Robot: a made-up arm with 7 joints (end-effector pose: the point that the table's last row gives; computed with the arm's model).
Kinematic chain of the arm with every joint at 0, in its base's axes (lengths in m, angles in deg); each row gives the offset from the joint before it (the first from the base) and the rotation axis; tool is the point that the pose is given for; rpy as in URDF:
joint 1: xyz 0 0 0.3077 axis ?
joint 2: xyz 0 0 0 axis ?
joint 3: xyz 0 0 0.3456 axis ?
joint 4: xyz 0.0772 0 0 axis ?
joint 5: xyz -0.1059 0 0.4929 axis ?
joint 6: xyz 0 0 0 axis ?
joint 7: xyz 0.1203 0 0 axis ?
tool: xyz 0 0 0 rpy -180 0 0
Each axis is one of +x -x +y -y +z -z.
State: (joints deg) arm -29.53 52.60 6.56 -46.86 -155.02 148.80 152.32
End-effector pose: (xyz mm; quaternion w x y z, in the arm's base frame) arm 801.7 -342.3 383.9 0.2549 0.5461 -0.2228 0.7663
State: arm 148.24 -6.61 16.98 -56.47 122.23 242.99 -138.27
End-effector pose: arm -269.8 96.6 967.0 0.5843 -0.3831 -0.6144 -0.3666
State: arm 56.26 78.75 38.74 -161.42 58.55 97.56 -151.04
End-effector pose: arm -264.2 14.2 -30.3 0.7787 -0.0988 -0.2958 0.5444
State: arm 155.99 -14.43 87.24 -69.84 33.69 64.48 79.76
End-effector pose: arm -114.4 -628.7 900.5 0.1536 0.0347 0.9875 0.0042
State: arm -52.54 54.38 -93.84 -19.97 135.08 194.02 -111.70
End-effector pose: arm 191.2 -591.1 845.9 0.8544 0.3786 -0.1594 0.3183
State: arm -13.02 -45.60 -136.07 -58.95 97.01 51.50 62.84
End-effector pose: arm -833.9 -233.0 599.2 0.7055 -0.1058 0.4797 -0.5109
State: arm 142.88 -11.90 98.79 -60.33 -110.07 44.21 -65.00
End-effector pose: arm -190.8 -504.8 1040.8 0.0582 -0.2209 0.6668 0.7093
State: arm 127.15 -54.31 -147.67 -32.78 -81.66 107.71 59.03
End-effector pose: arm 693.4 -587.7 643.6 0.4181 0.6167 -0.6066 0.2774
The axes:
joint 1: +z
joint 2: +y
joint 3: +z
joint 4: -y
joint 5: +z
joint 6: -y
joint 7: -z

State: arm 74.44 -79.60 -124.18 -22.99 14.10 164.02 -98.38
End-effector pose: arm -194.7 -893.0 404.7 0.4996 0.7038 -0.2803 0.4201
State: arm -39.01 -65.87 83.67 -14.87 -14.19 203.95 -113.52
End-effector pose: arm -604.1 475.0 620.9 0.5019 -0.5875 -0.0784 0.6300
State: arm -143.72 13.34 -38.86 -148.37 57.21 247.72 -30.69
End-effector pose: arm -396.9 48.1 330.2 0.5537 -0.2292 -0.6903 -0.4054
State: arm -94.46 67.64 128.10 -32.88 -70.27 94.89 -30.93
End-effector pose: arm 183.5 -789.6 846.0 0.0239 0.8671 -0.1293 0.4805
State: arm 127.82 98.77 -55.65 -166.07 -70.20 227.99 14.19
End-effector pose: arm 194.6 88.4 78.7 0.3229 0.3832 0.8406 -0.2059
